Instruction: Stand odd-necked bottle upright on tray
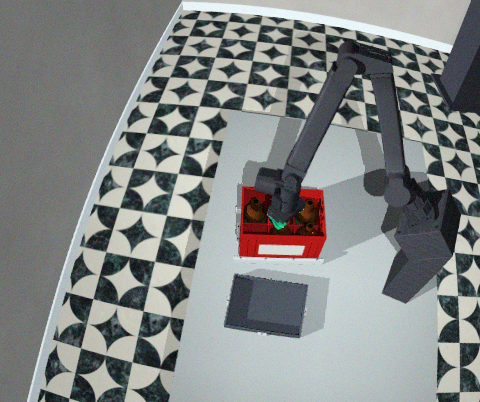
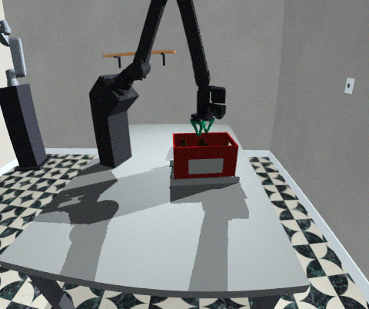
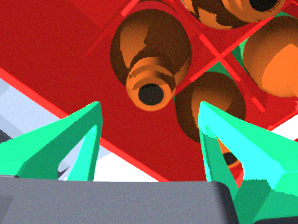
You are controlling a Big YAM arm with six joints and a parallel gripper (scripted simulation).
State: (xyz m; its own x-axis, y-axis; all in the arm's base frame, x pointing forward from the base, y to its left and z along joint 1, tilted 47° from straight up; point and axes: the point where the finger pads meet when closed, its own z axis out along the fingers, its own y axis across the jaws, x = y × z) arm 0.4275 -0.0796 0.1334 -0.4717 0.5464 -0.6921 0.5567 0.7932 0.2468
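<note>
The crate lies 11 cm below my hand, 4 cm to the right of it and 1 cm behind it. Also, from my hand: dark grey tray 22 cm to the left, 18 cm below, 6 cm ahead; then glass bottle 10 cm below, 9 cm to the right, 1 cm behind.
</note>
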